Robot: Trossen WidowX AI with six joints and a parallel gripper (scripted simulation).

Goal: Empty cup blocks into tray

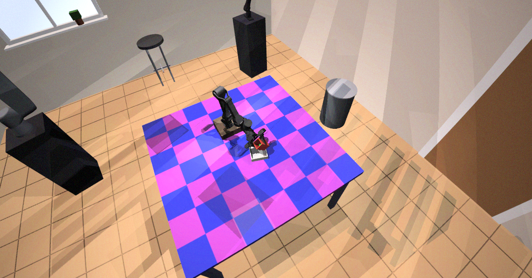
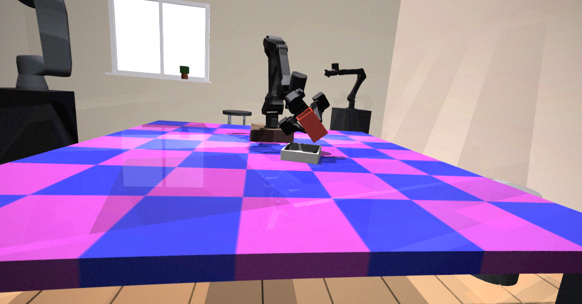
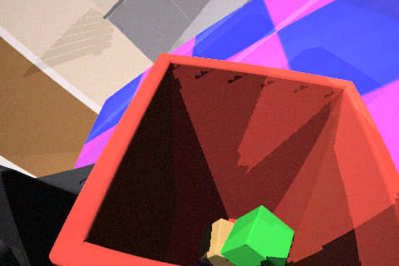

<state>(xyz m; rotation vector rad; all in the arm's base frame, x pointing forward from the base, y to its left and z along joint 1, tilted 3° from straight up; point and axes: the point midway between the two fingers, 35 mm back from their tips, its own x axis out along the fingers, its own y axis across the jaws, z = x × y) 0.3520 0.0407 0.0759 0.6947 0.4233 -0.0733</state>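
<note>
The red square cup lies 3 cm behind my gripper tip, 2 cm to the left of it and 1 cm below it. The rest, counted from my gripper tip: green block: 3 cm behind, 1 cm below; white shallow tray: 6 cm behind, 1 cm to the right, 11 cm below.
</note>
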